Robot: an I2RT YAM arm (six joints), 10 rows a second.
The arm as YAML. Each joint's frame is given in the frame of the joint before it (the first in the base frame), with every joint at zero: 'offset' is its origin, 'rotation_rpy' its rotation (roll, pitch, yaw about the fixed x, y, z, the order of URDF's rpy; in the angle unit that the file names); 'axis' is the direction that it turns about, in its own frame. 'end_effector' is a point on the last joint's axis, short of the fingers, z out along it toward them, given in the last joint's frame.
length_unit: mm
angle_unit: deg
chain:
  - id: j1
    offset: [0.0, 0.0, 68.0]
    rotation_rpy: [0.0, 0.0, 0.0]
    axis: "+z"
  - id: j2
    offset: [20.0, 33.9, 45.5]
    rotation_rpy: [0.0, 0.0, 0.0]
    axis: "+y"
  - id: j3
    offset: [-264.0, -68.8, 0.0]
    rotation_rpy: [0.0, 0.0, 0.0]
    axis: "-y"
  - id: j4
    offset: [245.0, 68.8, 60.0]
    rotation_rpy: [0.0, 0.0, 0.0]
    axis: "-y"
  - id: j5
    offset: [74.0, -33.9, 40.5]
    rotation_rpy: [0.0, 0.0, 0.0]
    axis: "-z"
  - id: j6
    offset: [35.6, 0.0, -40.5]
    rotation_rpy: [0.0, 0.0, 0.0]
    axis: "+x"
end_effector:
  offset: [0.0, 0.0, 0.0]
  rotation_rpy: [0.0, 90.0, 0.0]
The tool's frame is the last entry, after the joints.
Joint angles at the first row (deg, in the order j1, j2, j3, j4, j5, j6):
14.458, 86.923, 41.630, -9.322, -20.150, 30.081
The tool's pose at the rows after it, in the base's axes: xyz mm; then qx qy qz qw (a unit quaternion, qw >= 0):
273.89 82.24 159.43 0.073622 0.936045 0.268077 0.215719
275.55 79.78 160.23 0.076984 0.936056 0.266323 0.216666
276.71 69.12 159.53 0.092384 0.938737 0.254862 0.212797
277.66 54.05 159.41 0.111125 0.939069 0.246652 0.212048
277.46 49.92 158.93 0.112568 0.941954 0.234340 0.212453
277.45 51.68 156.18 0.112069 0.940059 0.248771 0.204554
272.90 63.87 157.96 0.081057 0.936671 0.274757 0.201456
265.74 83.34 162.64 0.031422 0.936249 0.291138 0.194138
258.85 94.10 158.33 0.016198 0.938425 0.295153 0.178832
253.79 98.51 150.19 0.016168 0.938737 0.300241 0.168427
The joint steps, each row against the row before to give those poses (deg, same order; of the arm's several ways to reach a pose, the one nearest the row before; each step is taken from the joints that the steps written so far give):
-0.218, 0.329, 0.735, -0.244, -0.130, -0.284
-0.556, 0.112, 0.349, -0.340, 0.015, -0.173
-2.095, 0.000, 0.240, -1.687, 0.357, -0.652
-3.057, -0.261, 0.014, -1.384, -0.231, -0.942
-0.709, -0.024, 0.097, -0.879, 0.972, -1.010
0.149, 0.544, -0.252, 0.633, -1.732, 0.597
2.295, -0.800, -0.728, 1.090, -2.625, -0.371
4.053, -1.049, 0.058, -0.630, -1.434, -1.435
2.511, 0.079, -0.833, 0.009, -0.176, 0.482
1.157, 0.530, -1.606, 1.736, -0.353, 1.163

